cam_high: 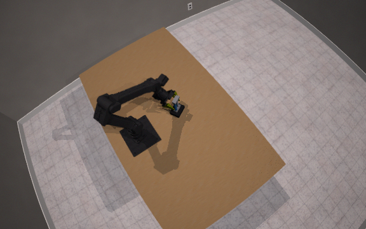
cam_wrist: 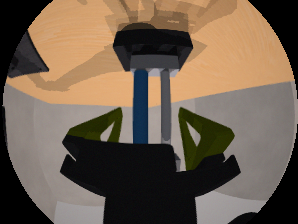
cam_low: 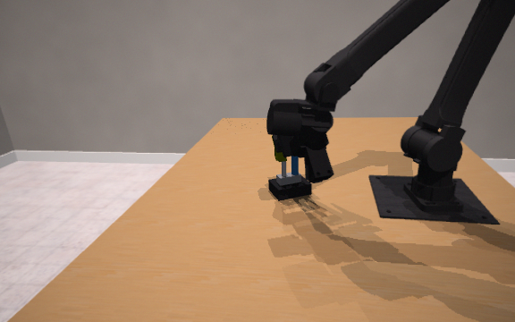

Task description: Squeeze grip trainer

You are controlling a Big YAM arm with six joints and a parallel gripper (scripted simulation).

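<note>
Right now my hand is 10 mm short of the grip trainer and 10 mm above it. Also, from my hand: thin grey bar (20 mm ahead, 10 mm to the left).
</note>
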